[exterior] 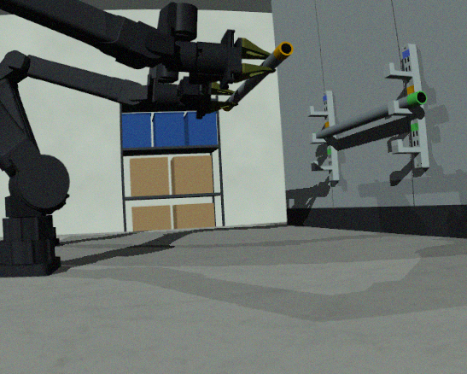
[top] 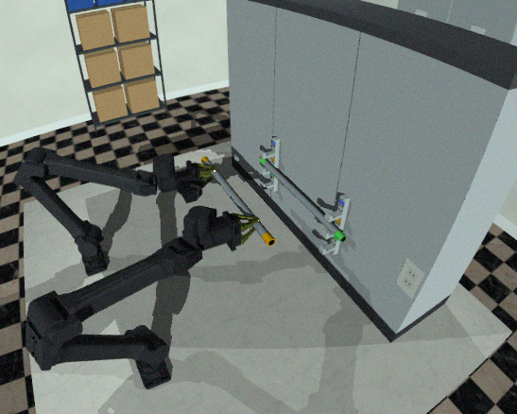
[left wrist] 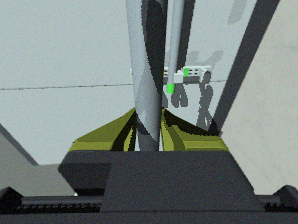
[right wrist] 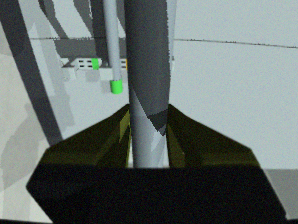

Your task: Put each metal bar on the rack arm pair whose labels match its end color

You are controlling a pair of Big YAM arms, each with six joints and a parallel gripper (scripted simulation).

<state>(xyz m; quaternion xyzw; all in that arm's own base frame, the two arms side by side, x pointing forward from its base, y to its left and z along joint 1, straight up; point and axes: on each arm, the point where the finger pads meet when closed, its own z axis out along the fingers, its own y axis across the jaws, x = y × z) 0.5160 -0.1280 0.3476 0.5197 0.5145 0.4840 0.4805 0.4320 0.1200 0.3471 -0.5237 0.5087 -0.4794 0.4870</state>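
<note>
The orange-ended bar lies 2 cm ahead of my right hand and 15 cm to the left of it. From my right hand the other things lie so: green-ended bar 27 cm ahead, 10 cm to the left, 9 cm below; grey cabinet wall 46 cm ahead, 12 cm to the left, 10 cm above; wall outlet 23 cm ahead, 41 cm to the right, 5 cm below.
</note>
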